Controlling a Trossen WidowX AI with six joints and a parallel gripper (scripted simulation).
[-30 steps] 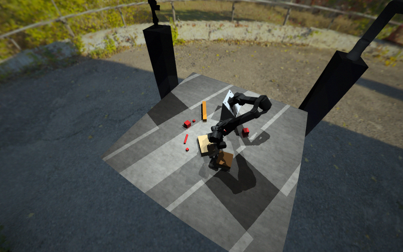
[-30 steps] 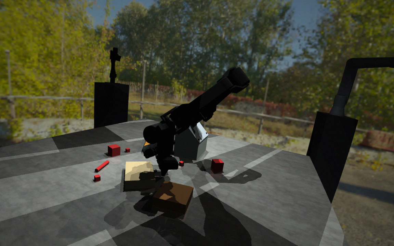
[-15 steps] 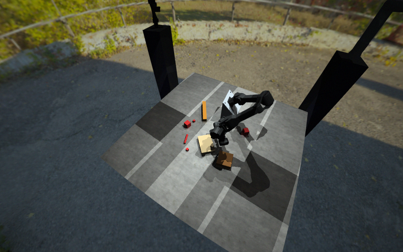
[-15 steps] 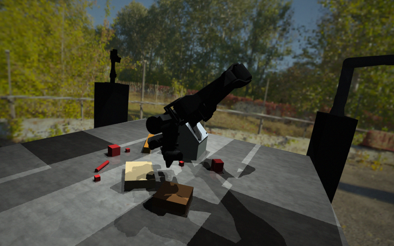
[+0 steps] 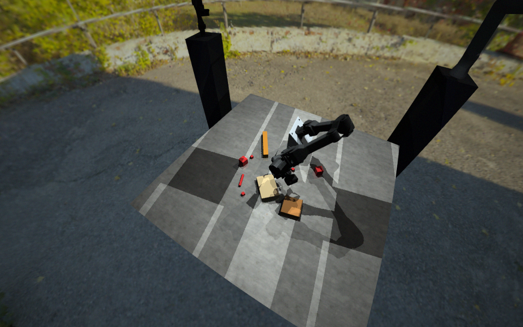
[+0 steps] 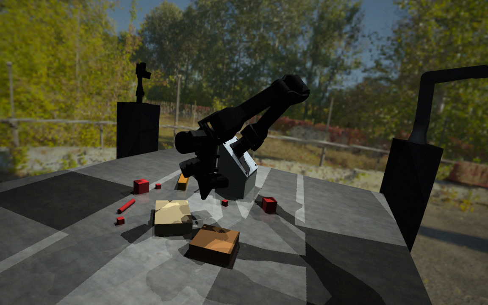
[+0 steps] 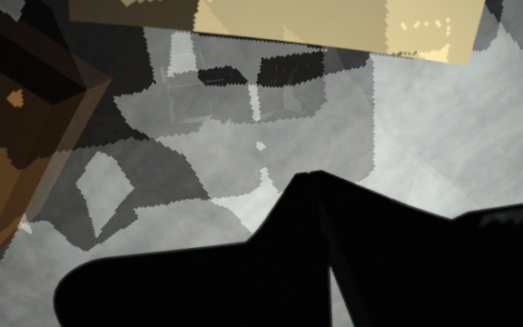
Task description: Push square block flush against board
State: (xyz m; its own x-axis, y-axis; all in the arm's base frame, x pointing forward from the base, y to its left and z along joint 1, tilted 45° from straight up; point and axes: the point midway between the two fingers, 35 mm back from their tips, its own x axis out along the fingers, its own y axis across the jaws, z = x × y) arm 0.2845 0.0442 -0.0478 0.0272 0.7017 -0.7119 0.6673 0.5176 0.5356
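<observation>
Now: the tan board 6 cm ahead of my gripper tip, 7 cm to the right of it and 4 cm below it. Also, from my gripper tip: orange bar: 25 cm behind, 21 cm to the right, 4 cm below; brown square block: 13 cm ahead, 10 cm to the left, 4 cm below; red rod: 7 cm ahead, 23 cm to the right, 5 cm below.
</observation>
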